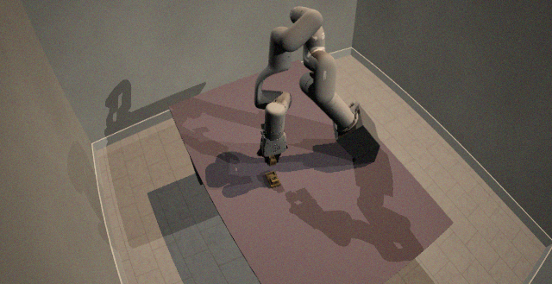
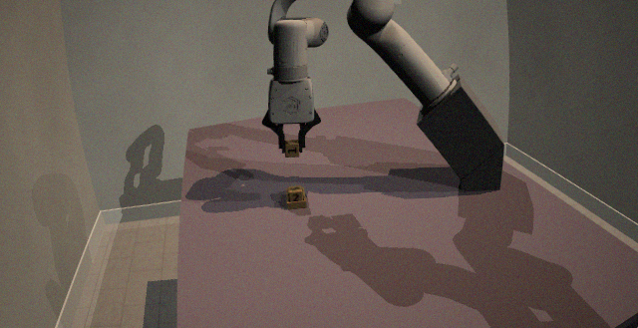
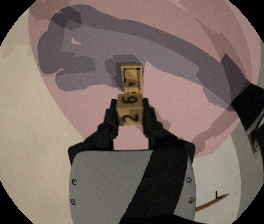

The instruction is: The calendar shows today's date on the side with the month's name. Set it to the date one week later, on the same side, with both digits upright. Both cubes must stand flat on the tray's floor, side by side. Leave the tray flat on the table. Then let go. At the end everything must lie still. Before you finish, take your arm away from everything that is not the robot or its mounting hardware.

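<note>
My hand is 12 cm above the yellow digit cube, 3 cm to the right of it and 2 cm short of it. The rest, counted from my hand: tray: 13 cm below, 2 cm to the left, 1 cm ahead.
</note>
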